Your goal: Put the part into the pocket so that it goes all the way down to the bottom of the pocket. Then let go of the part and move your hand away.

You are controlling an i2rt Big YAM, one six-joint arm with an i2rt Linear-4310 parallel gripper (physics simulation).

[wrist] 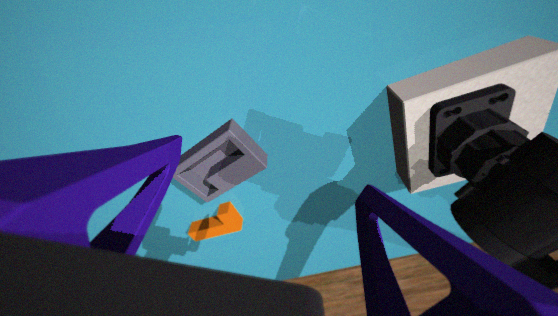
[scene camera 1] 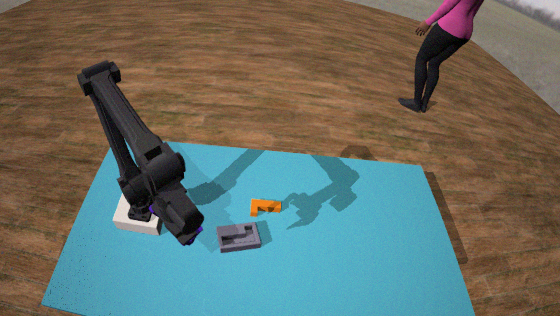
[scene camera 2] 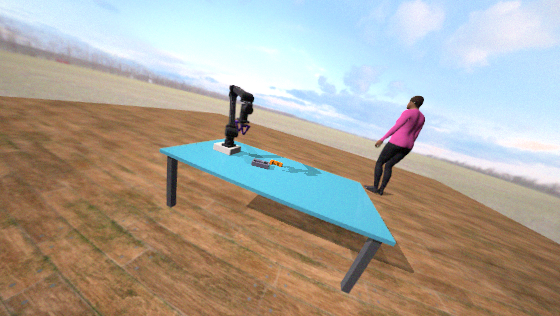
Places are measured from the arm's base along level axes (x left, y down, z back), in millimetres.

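Where they show: gripper, fingertip midpoint: [wrist: 276, 171] [scene camera 1: 178, 231] [scene camera 2: 241, 133]; arm's base, link origin: [wrist: 462, 132] [scene camera 1: 142, 207] [scene camera 2: 228, 145].
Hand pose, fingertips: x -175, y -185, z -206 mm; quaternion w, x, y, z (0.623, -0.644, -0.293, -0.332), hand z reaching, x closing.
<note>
Each offset is from my fingertips to the top centre of the thing. Level surfaces: height alone.
An orange L-shaped part @(dx +271, dy +211, dz -244 mm) [scene camera 1: 270, 204] [scene camera 2: 276, 163] [wrist: 231, 224] lies flat on the blue table, apart from the grey block. The grey block @(dx +133, dy +205, dz -153 mm) [scene camera 1: 241, 247] [scene camera 2: 260, 164] [wrist: 245, 171] has an L-shaped pocket in its top, and the pocket is empty. My gripper [scene camera 2: 242, 131] [wrist: 276, 171] is open, with nothing between its purple fingers. It hangs high above the table near the arm's base, on the base side of the block and part. In the scene camera 1 view the arm's wrist hides most of the fingers.
The arm's white base block [scene camera 1: 136, 226] [scene camera 2: 226, 148] [wrist: 407, 145] stands at one end of the blue table @(dy +241 mm) [scene camera 1: 350, 260] [scene camera 2: 310, 195]. The arm's shadow falls across the tabletop and partly over the part. A person in a pink top [scene camera 1: 457, 20] [scene camera 2: 407, 127] stands on the floor beyond the table.
</note>
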